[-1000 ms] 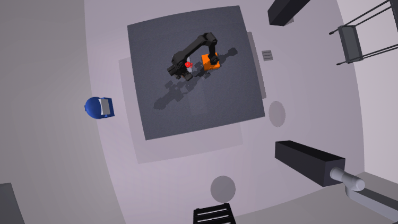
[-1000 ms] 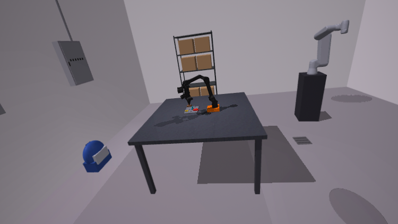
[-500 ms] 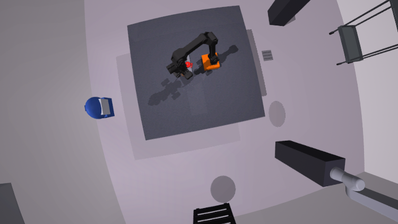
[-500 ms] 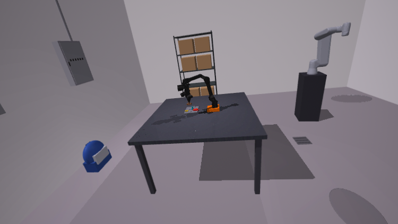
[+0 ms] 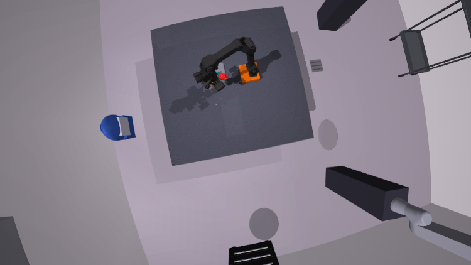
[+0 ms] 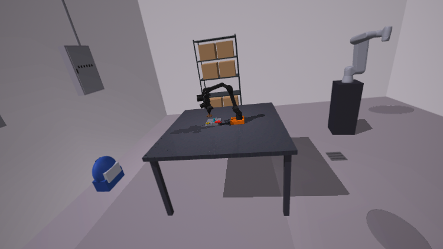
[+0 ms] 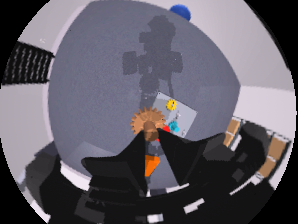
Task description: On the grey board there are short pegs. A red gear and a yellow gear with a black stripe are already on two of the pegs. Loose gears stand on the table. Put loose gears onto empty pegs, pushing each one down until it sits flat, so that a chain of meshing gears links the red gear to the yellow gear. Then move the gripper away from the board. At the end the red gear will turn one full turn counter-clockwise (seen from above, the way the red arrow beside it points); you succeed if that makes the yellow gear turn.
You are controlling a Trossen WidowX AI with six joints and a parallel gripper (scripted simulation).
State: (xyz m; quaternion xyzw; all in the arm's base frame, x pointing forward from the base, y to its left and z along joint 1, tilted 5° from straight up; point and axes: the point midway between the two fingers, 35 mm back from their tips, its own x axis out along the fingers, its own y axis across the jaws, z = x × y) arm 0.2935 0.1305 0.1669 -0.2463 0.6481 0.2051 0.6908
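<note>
Now: the teal gear 130 mm to the right of my gripper tip and 130 mm below it. The rest, counted from my gripper tip: yellow gear: 140 mm below, 80 mm to the right, 70 mm ahead; then red gear: 140 mm below, 110 mm to the right, 40 mm behind; then brown gear: 10 mm below.
</note>
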